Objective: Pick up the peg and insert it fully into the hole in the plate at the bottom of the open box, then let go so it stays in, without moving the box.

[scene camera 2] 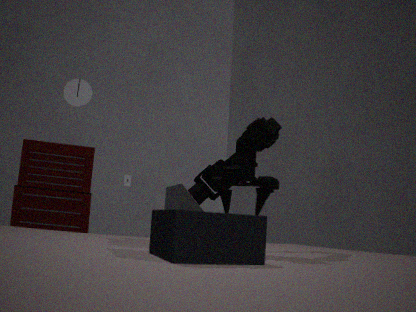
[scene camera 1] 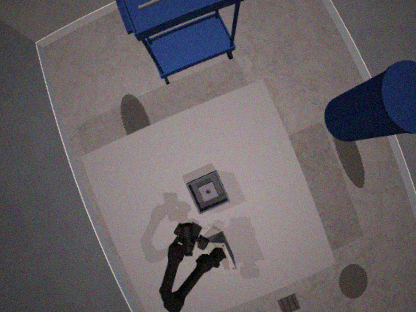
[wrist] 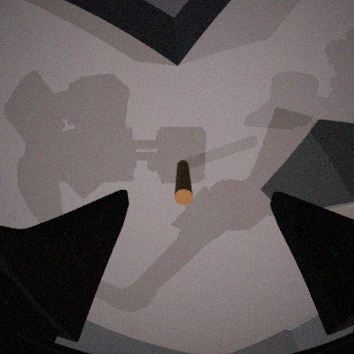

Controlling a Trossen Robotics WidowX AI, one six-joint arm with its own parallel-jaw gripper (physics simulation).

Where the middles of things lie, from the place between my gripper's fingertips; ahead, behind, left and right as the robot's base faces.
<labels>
Right now the dark box [scene camera 2: 178, 236] is 17 cm ahead of my hand, 16 cm to the right of it and 6 cm below it.
</labels>
